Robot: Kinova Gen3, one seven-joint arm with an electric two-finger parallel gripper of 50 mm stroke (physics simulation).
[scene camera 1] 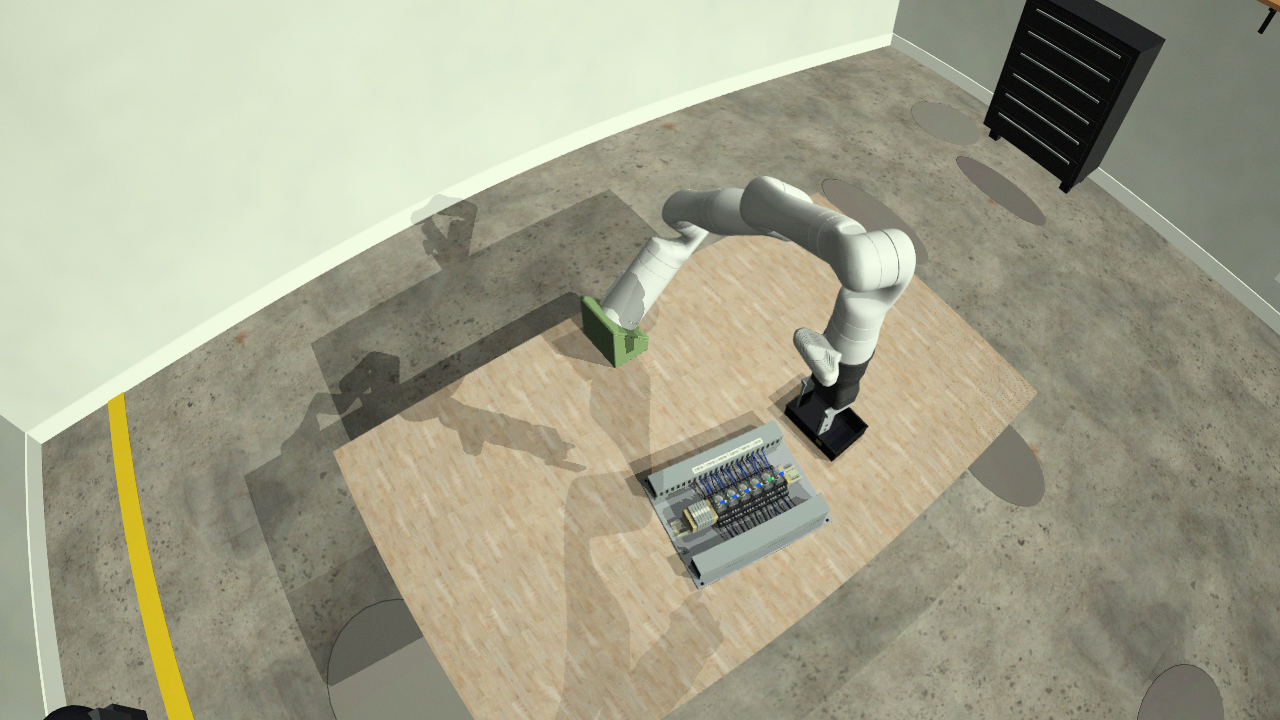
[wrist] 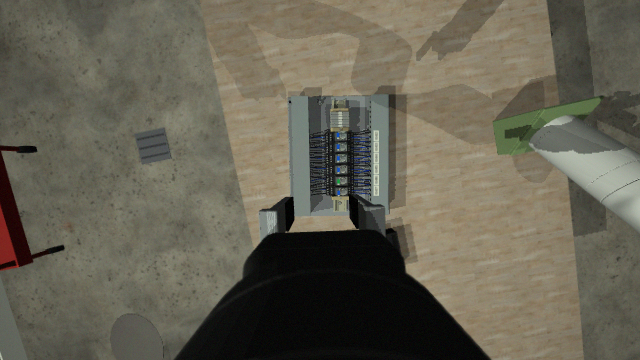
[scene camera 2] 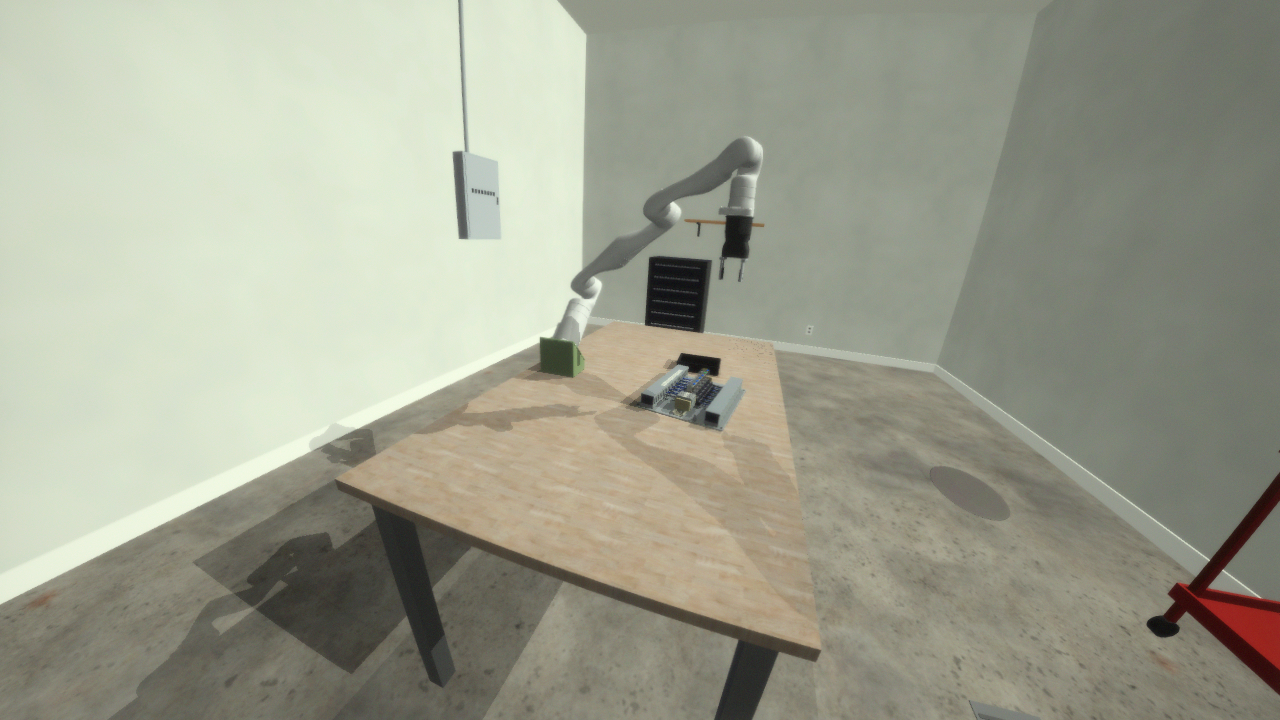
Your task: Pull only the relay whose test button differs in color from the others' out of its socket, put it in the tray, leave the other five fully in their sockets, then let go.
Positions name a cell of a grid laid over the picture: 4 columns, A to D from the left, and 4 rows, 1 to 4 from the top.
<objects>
The gripper shows in scene camera 1 (C3), in the wrist view (C3) and in scene camera 2 (C2).
</objects>
